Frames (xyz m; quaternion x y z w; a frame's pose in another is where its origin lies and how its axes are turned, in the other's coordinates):
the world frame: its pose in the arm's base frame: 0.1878 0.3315 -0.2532 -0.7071 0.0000 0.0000 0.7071
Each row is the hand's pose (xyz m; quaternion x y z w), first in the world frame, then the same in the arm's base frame.
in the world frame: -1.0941 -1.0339 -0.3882 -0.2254 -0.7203 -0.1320 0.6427
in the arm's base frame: -0.9063 -0.0567 0.7807 -0.6138 -0.6026 0.4160 0.2951
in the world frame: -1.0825 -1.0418 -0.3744 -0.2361 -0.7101 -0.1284 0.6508
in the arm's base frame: -0.8947 -0.0429 0.7886 -0.6271 -0.5929 0.4113 0.2932
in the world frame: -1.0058 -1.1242 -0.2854 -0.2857 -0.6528 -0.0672 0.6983
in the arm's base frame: -0.8180 0.0461 0.8710 -0.6958 -0.5091 0.4141 0.2918
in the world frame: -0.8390 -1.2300 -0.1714 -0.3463 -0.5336 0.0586 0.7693
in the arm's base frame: -0.6512 0.1601 0.9768 -0.7889 -0.3359 0.4188 0.2991
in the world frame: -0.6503 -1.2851 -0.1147 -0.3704 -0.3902 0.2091 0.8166
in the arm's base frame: -0.4625 0.2168 1.0319 -0.8393 -0.1281 0.4238 0.3155
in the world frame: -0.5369 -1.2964 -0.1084 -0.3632 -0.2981 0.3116 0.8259
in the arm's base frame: -0.3491 0.2231 1.0432 -0.8408 0.0095 0.4311 0.3272
